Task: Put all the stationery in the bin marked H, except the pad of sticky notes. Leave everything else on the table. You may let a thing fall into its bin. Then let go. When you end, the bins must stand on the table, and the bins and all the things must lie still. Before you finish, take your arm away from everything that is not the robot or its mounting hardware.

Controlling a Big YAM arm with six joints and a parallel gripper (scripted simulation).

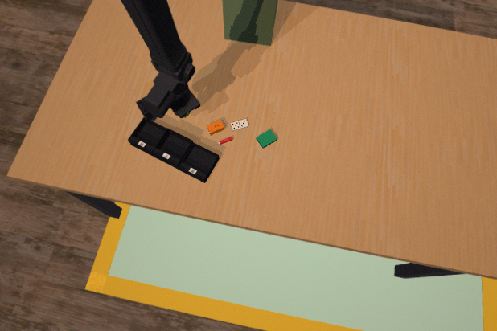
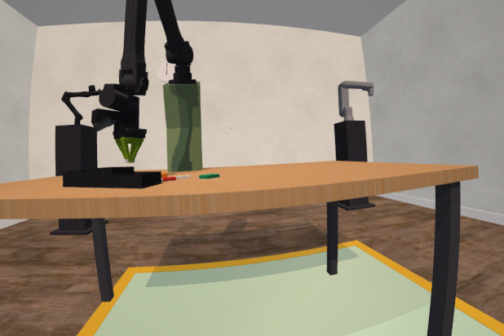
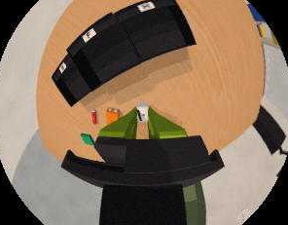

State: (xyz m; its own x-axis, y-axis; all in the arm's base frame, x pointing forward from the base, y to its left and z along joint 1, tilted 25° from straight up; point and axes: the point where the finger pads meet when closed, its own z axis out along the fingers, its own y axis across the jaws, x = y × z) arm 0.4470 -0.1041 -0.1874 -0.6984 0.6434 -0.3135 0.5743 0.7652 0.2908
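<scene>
My gripper is now 8 cm to the right of the orange block, 6 cm above it and 1 cm short of it. Round my hand: green pad: 25 cm to the left, 6 cm below; then white domino: 16 cm to the left, 6 cm below, 3 cm behind; then red stick: 13 cm to the left, 6 cm below, 3 cm ahead.
</scene>
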